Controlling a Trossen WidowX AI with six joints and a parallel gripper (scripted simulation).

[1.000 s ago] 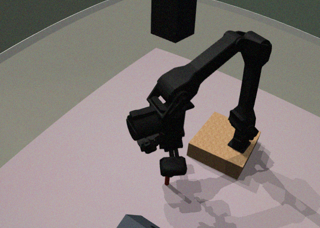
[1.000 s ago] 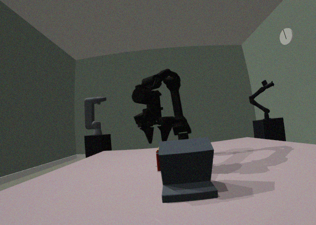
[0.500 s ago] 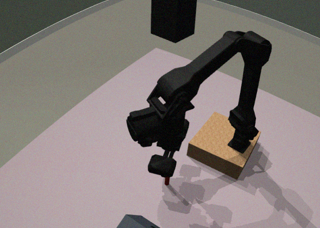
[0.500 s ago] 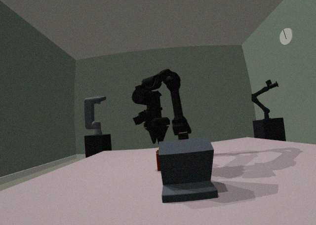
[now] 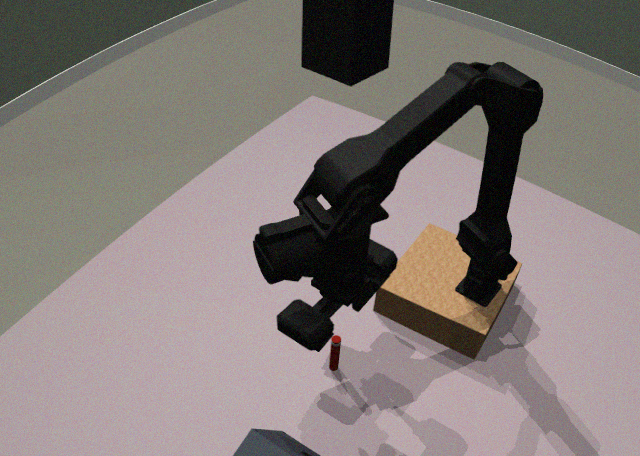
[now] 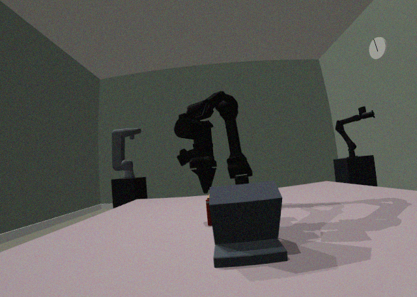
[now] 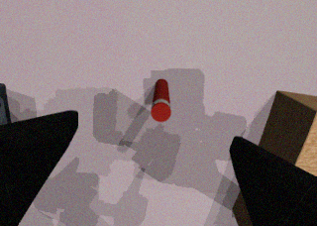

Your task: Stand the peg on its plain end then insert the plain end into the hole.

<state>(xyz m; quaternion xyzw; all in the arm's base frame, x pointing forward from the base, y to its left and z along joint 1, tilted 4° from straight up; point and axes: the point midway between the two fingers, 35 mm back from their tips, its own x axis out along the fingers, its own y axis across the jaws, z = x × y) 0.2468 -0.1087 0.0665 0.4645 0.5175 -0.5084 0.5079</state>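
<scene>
The red peg is 5 cm below my gripper tip. From my gripper tip the other things lie so: sloped panel: 20 cm ahead, 10 cm to the left, 3 cm below.
</scene>
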